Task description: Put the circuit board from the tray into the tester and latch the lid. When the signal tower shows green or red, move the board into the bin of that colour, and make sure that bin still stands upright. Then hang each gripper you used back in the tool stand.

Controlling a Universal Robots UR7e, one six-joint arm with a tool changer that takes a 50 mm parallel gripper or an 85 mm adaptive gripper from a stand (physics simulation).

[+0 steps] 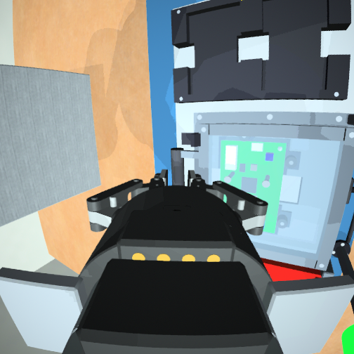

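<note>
The green circuit board (255,200) lies in the tester, seen through its clear lid (312,210), which lies over it. The tester's grey frame (240,119) is at the right. A dark upright post (177,162) with a short light bar stands at the tester's left edge. My adaptive gripper (177,176) is open, with a narrow gap between its fingertips. The post shows behind that gap; contact with it cannot be made out. The signal tower cannot be made out for certain, and the tool stand cannot be identified.
A dark slab (225,75) with rectangular cut-outs lies beyond the tester. A grey brushed panel (45,140) is at the left, over a wood-coloured surface (125,50). A red piece (292,270) shows below the lid. A bright green rounded piece (349,341) is at the lower right edge.
</note>
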